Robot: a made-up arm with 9 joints. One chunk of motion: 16 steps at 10 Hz.
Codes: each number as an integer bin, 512 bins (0 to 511) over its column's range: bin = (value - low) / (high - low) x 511, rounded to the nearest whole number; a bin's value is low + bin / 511 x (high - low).
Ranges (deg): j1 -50..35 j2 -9..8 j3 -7..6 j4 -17..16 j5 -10..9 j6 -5..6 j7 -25..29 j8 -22..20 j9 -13..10
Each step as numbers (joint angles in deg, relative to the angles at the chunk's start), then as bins.
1 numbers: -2.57 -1.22 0.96 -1.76 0.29 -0.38 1.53 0.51 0.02
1 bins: 285 234 313 236 277 215 251 274 289
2 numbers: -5.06 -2.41 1.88 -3.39 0.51 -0.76 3.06 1.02 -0.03
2 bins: 270 198 349 211 283 197 266 280 288
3 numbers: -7.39 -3.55 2.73 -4.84 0.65 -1.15 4.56 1.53 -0.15
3 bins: 256 164 382 188 286 179 280 286 285
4 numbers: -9.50 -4.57 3.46 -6.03 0.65 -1.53 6.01 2.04 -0.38
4 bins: 243 133 411 170 286 161 293 292 280
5 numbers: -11.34 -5.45 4.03 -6.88 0.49 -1.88 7.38 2.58 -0.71
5 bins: 232 107 434 157 282 145 306 299 273
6 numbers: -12.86 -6.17 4.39 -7.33 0.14 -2.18 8.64 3.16 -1.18
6 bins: 223 85 448 150 273 131 318 306 263
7 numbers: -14.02 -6.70 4.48 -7.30 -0.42 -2.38 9.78 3.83 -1.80
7 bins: 216 69 451 150 258 122 329 314 249
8 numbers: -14.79 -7.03 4.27 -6.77 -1.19 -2.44 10.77 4.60 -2.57
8 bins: 212 59 443 158 237 119 338 324 232
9 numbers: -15.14 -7.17 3.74 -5.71 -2.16 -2.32 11.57 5.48 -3.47
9 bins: 210 55 422 175 211 124 346 334 212
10 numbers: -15.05 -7.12 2.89 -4.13 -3.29 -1.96 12.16 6.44 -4.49
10 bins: 210 57 389 199 180 141 352 346 189
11 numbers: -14.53 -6.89 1.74 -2.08 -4.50 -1.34 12.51 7.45 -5.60
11 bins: 213 63 344 231 148 170 355 358 164
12 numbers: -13.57 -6.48 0.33 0.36 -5.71 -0.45 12.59 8.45 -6.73
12 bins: 219 76 288 269 115 211 356 370 139
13 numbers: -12.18 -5.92 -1.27 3.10 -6.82 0.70 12.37 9.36 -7.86
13 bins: 227 93 225 311 86 265 354 382 114
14 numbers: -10.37 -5.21 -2.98 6.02 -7.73 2.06 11.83 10.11 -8.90
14 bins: 238 114 158 356 61 328 349 391 91
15 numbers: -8.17 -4.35 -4.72 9.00 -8.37 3.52 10.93 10.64 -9.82
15 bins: 251 140 90 403 44 396 340 397 71
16 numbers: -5.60 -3.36 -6.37 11.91 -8.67 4.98 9.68 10.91 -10.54
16 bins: 267 170 25 448 36 464 328 400 55
